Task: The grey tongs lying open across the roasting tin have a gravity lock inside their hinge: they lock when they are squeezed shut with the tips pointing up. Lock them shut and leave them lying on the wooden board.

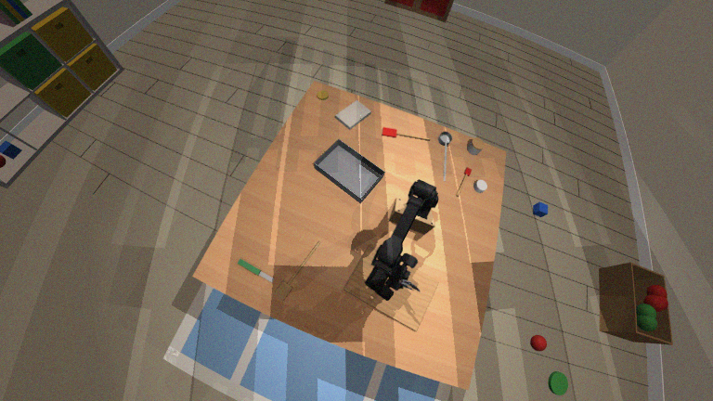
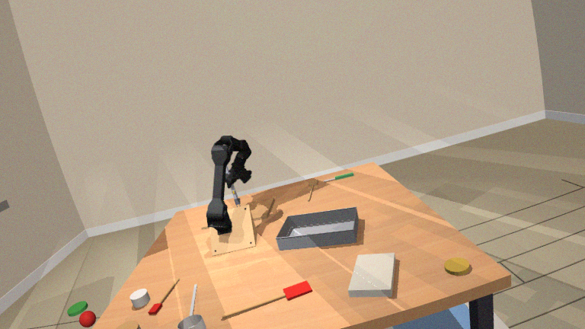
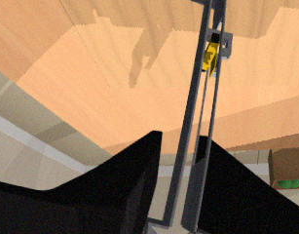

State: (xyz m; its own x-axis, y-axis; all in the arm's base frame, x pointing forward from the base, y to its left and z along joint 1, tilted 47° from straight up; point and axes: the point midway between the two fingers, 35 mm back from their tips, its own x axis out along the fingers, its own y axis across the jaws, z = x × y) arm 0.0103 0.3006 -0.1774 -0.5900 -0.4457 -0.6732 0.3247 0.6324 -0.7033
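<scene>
The yellow lock piece is 30 mm below my gripper tip, 20 mm to the right of it and 20 mm ahead of it. From my gripper tip the other things lie so: red spatula (800 mm to the right, 230 mm ahead, 150 mm below); then wooden board (150 mm below, 10 mm ahead); then grey roasting tin (450 mm to the right, 410 mm ahead, 130 mm below).
</scene>
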